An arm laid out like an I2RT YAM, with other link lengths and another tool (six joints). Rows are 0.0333 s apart.
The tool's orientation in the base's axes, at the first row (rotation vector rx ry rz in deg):
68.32, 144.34, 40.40
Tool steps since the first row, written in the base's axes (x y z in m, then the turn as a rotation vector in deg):
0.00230, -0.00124, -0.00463, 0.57, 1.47, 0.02
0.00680, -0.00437, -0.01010, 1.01, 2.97, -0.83
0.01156, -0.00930, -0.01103, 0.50, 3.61, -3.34
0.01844, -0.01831, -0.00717, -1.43, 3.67, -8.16
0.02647, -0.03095, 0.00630, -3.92, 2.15, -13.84
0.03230, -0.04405, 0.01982, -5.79, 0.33, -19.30
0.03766, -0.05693, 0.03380, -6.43, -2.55, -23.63
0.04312, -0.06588, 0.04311, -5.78, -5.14, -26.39
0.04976, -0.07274, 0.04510, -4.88, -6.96, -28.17
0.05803, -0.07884, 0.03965, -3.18, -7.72, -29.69
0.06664, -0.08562, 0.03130, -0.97, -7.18, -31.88
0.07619, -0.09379, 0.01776, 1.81, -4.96, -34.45
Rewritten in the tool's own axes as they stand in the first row. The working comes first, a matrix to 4 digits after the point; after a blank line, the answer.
The tool's axes in the first row as the columns of a matrix, in the base's axes (used below as rounded here):
-0.6267, 0.6494, 0.4307
0.7786, 0.5439, 0.3129
-0.0310, 0.5315, -0.8465

-0.00226, -0.00164, 0.00452, 0.79, 1.18, 0.69
-0.00735, -0.00333, 0.01011, 1.71, 1.83, 2.07
-0.01414, -0.00341, 0.01141, 2.60, 0.51, 4.17
-0.02559, -0.00179, 0.00828, 4.01, -3.27, 7.44
-0.04088, 0.00370, -0.00362, 4.56, -8.73, 10.70
-0.05515, 0.00755, -0.01665, 4.48, -13.84, 13.95
-0.06898, 0.01146, -0.03020, 2.78, -18.12, 16.44
-0.07965, 0.01508, -0.03853, 0.44, -20.58, 18.24
-0.08922, 0.01672, -0.03951, -1.49, -21.93, 19.57
-0.09898, 0.01588, -0.03324, -3.10, -22.04, 21.35
-0.10940, 0.01334, -0.02458, -3.99, -21.48, 24.32
-0.12132, 0.00790, -0.01157, -3.93, -19.83, 28.39

